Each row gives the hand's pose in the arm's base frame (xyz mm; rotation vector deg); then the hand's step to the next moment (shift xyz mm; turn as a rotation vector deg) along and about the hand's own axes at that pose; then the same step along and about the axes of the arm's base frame.
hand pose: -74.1 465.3 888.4 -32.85 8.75 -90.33
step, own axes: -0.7 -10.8 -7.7 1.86 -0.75 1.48
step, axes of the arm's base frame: -13.1 -0.1 -2.1 0.02 -1.35 2.09
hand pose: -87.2 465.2 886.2 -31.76 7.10 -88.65
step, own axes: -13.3 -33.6 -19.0 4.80 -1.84 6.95
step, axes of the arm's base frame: -39.0 10.3 -6.3 1.43 -2.69 8.09
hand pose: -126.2 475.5 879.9 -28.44 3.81 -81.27
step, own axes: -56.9 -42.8 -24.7 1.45 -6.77 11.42
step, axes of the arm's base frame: -57.5 44.2 -20.4 -2.21 1.47 13.09
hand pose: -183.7 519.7 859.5 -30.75 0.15 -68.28
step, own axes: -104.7 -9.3 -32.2 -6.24 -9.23 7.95
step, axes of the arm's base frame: -57.5 77.1 -53.3 -8.31 6.23 8.92
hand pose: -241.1 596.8 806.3 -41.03 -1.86 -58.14
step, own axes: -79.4 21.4 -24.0 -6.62 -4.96 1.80
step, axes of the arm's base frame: -33.8 54.0 -57.2 -6.98 4.46 1.75
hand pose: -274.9 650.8 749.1 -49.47 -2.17 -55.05
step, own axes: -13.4 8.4 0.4 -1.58 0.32 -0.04
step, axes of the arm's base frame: -1.8 12.0 -10.2 -0.73 1.17 -0.84
